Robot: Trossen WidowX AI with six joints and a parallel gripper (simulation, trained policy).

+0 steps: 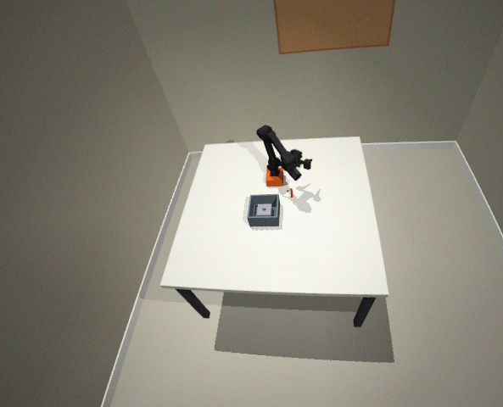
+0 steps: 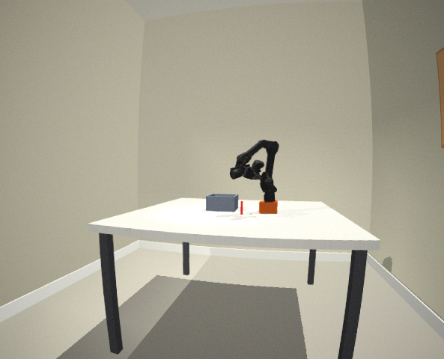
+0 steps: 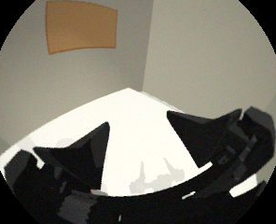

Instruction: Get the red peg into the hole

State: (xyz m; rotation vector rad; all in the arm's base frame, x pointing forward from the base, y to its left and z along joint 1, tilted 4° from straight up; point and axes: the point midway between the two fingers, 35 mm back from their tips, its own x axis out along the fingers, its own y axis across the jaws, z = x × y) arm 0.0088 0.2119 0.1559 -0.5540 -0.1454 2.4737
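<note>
Now: gripper tip 17 cm above the red peg, 16 cm short of it and 9 cm to the left of it. The rest, counted from my gripper tip: grey box: 33 cm ahead, 25 cm to the right, 19 cm below; then light plate: 33 cm ahead, 25 cm to the right, 17 cm below.
</note>
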